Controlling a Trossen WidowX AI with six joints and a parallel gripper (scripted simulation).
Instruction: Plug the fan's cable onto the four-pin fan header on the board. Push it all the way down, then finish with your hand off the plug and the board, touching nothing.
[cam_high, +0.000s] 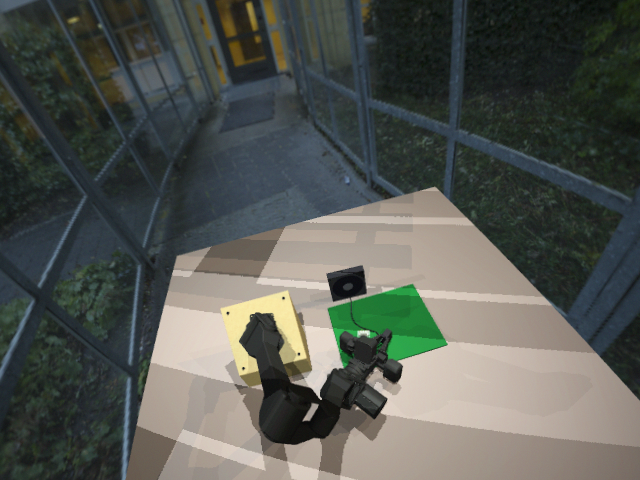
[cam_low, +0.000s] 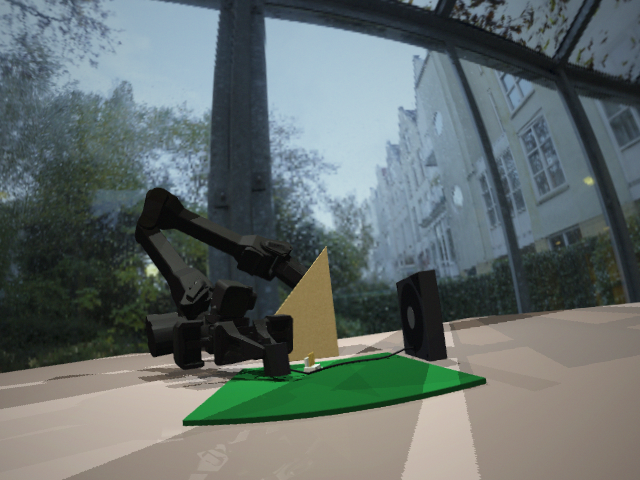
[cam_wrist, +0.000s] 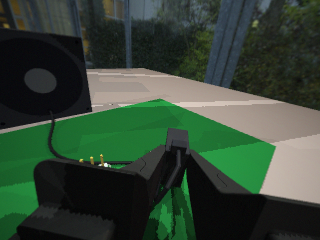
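My gripper tip is 1 cm above the black plug. Round my gripper tip: black fan (20 cm to the left, 8 cm behind, 2 cm above); then green board (6 cm to the left, 5 cm below).
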